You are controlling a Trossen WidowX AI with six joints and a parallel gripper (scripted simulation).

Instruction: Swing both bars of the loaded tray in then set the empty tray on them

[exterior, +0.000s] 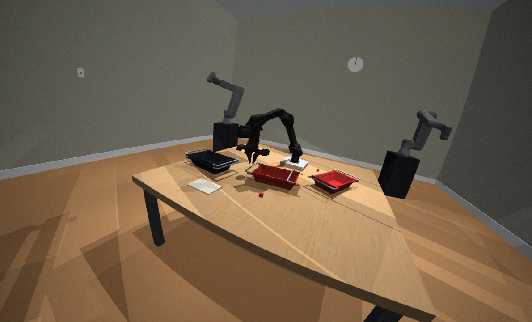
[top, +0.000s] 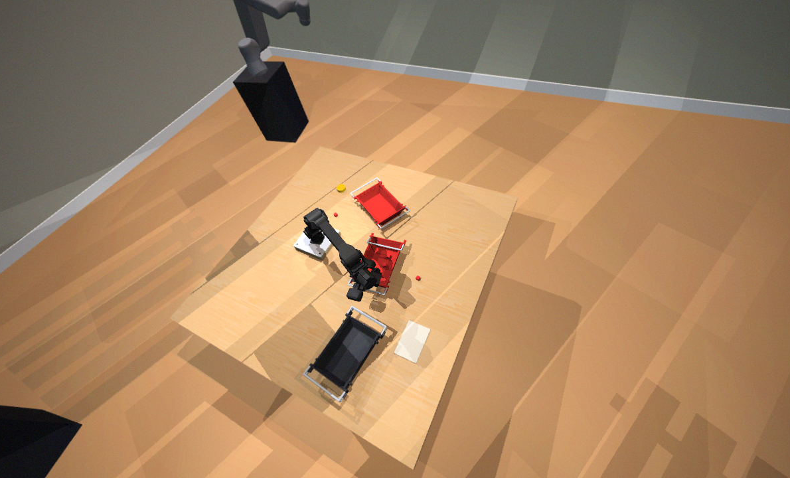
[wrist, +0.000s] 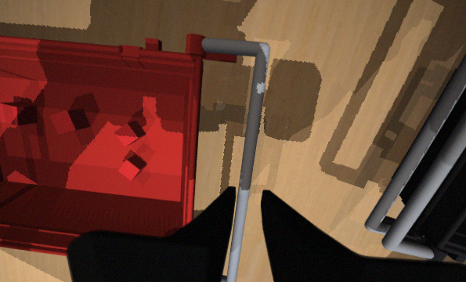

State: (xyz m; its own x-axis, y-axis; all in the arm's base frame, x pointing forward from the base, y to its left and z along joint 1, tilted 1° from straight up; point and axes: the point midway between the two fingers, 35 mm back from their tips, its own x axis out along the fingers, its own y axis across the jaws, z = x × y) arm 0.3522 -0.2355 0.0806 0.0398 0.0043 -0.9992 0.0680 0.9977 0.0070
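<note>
Right now the red tray is 9 cm behind my gripper tip, 51 cm to the left of it and 3 cm below it. Also, from my gripper tip: yellow disc 37 cm behind, 61 cm to the left, 7 cm below; white card 24 cm ahead, 16 cm to the right, 7 cm below.
</note>
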